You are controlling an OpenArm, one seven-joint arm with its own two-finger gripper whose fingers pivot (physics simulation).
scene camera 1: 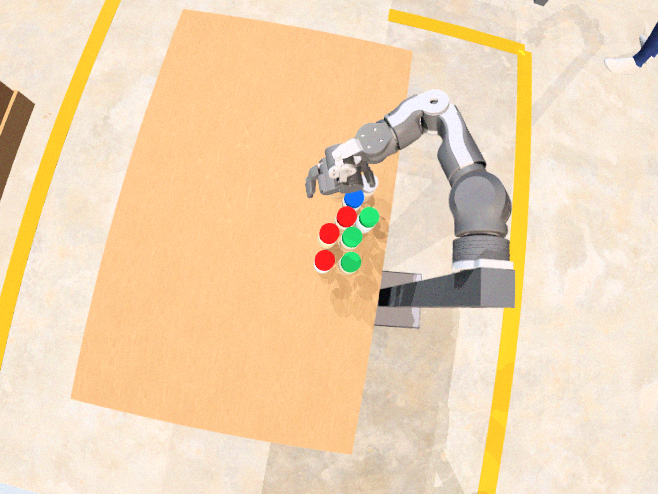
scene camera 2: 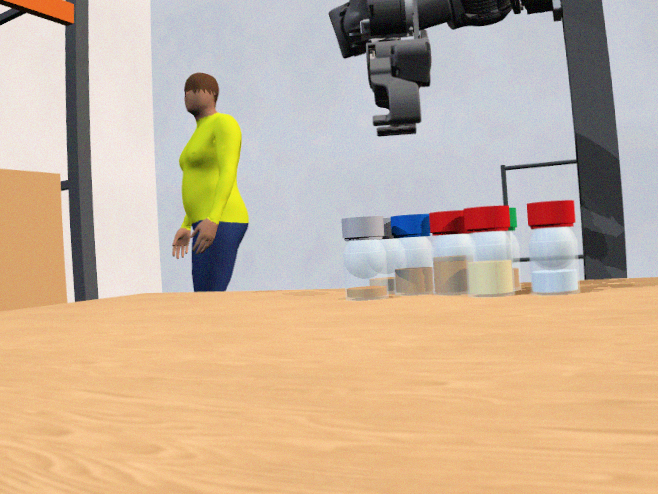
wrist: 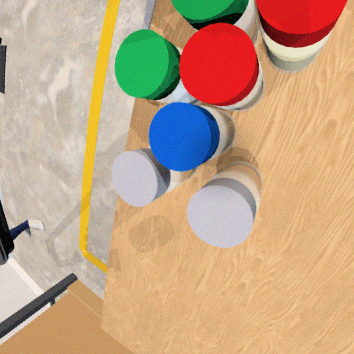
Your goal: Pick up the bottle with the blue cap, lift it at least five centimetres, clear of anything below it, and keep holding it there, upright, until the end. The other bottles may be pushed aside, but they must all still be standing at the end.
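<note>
The blue-capped bottle [scene camera 1: 353, 197] [scene camera 2: 410, 225] [wrist: 184, 136] stands upright on the table among other bottles. Two grey-capped bottles stand close to it: one [scene camera 1: 370, 185] [wrist: 140, 178] on the table-edge side, the other [scene camera 2: 362, 227] [wrist: 221, 214] farther in and under the gripper in scene camera 1. A red-capped bottle [scene camera 1: 346, 216] [wrist: 220, 64] and a green-capped bottle [scene camera 1: 368, 216] [wrist: 147, 64] are close on its opposite side. My gripper [scene camera 1: 340, 189] [scene camera 2: 395, 128] is open and empty, well above the caps, with fingers pointing down. Its fingers do not show in the wrist view.
More red-capped [scene camera 1: 329, 233] [scene camera 2: 551, 213] and green-capped bottles [scene camera 1: 351, 237] stand upright beyond the near red and green ones. The table [scene camera 1: 212, 265] [scene camera 2: 265, 398] has its edge close to the group on the arm's side. A person [scene camera 2: 212, 170] stands in the background.
</note>
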